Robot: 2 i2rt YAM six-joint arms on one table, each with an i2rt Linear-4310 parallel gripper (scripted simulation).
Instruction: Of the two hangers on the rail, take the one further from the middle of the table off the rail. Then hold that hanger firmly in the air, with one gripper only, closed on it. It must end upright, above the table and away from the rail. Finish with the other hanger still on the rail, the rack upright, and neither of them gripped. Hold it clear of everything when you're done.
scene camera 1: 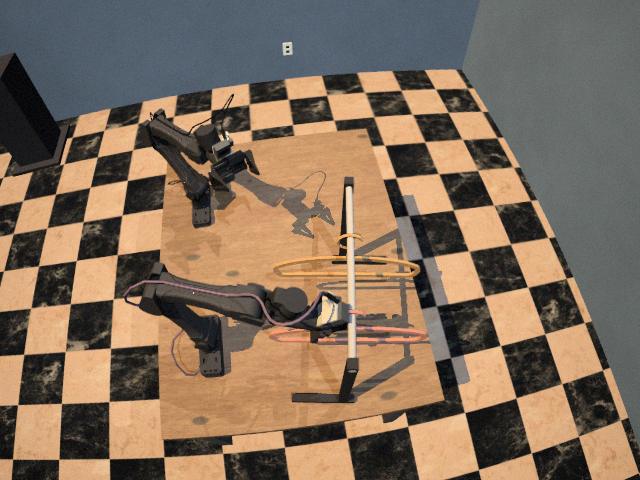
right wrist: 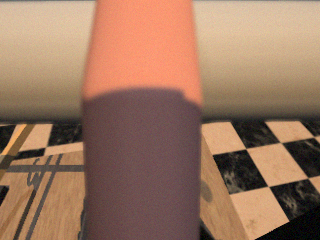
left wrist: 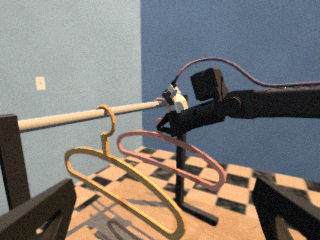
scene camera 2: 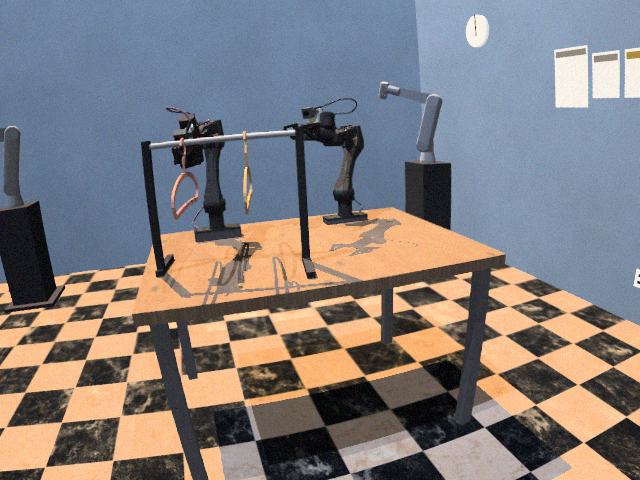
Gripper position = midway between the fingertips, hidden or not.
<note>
I see my left gripper [scene camera 1: 243, 181], my right gripper [left wrist: 158, 127] and a rail [scene camera 2: 298, 132].
The rail shows as well in scene camera 1 [scene camera 1: 351, 369] and in the right wrist view [right wrist: 252, 67]. My left gripper is seen too in the left wrist view [left wrist: 163, 187].
</note>
